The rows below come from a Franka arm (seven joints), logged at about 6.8 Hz.
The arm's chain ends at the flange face. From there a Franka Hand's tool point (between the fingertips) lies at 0.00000 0.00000 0.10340 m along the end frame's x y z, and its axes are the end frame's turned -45 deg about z.
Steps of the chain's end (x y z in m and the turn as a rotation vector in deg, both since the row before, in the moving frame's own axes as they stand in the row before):
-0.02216, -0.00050, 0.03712, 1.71, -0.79, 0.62
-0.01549, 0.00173, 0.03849, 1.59, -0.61, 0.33
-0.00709, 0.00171, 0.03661, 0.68, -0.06, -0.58
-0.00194, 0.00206, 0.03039, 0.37, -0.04, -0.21
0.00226, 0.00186, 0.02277, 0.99, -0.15, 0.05
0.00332, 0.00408, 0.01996, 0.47, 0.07, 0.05
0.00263, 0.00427, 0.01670, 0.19, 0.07, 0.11
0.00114, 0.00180, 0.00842, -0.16, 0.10, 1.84
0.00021, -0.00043, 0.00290, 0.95, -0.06, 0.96
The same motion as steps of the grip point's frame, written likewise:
-0.01412, -0.01921, 0.03706, 1.77, 0.65, 0.62
-0.01092, -0.01253, 0.03844, 1.56, 0.69, 0.33
-0.00544, -0.00475, 0.03660, 0.52, 0.44, -0.58
-0.00241, -0.00044, 0.03039, 0.29, 0.23, -0.21
0.00136, 0.00146, 0.02275, 0.81, 0.59, 0.05
0.00015, 0.00472, 0.01996, 0.28, 0.38, 0.05
-0.00083, 0.00473, 0.01670, 0.08, 0.18, 0.11
-0.00055, 0.00241, 0.00842, -0.18, -0.04, 1.84
0.00160, -0.00143, 0.00289, 0.71, 0.63, 0.96

